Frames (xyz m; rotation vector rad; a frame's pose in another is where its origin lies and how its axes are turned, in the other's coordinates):
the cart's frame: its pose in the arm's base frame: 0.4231 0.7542 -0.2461 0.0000 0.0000 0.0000
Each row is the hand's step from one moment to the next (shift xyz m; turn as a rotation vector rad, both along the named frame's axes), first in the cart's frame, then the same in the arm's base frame.
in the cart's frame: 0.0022 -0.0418 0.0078 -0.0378 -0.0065 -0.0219
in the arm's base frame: 0.0022 -0.0418 0.0078 -0.0378 -0.0065 -0.0219
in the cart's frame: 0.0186 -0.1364 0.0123 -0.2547 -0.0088 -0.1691
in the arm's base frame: 0.0186 -0.1364 0.0123 -0.2547 -0.0088 -0.1691
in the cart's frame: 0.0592 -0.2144 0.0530 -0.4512 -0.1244 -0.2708
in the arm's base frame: 0.0592 -0.2144 0.0530 -0.4512 -0.1244 -0.2708
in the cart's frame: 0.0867 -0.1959 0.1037 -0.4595 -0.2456 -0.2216
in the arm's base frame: 0.0867 -0.1959 0.1037 -0.4595 -0.2456 -0.2216
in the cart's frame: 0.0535 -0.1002 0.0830 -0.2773 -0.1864 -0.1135
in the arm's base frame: 0.0535 -0.1002 0.0830 -0.2773 -0.1864 -0.1135
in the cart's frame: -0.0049 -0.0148 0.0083 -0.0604 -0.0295 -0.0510
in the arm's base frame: -0.0049 -0.0148 0.0083 -0.0604 -0.0295 -0.0510
